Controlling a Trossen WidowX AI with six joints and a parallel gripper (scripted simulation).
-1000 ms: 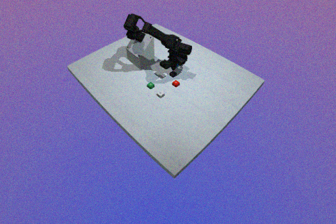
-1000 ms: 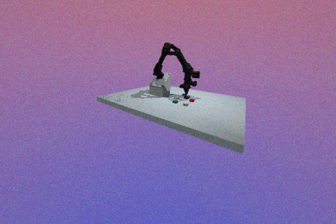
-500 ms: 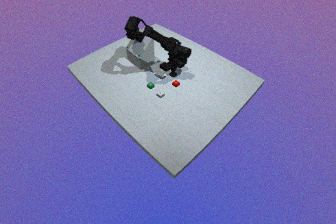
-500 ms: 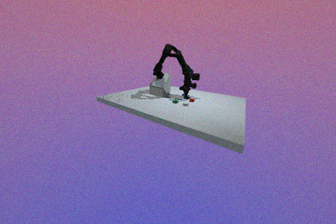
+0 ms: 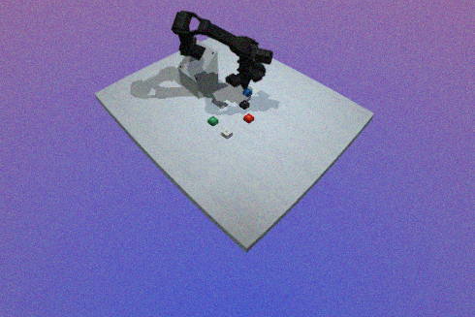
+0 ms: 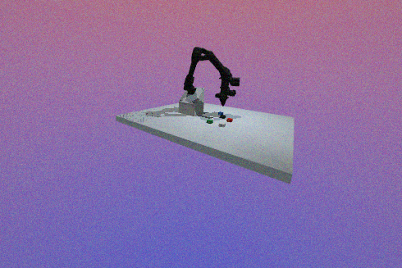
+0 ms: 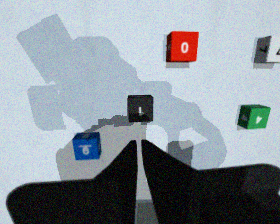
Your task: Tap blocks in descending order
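The red block is 8 cm ahead of my gripper tip, 6 cm to the right of it and 8 cm below it. Round my gripper tip: blue block: 4 cm behind, 7 cm to the left, 8 cm below; black block: 1 cm ahead, 1 cm to the right, 8 cm below; green block: 1 cm behind, 18 cm to the right, 8 cm below.
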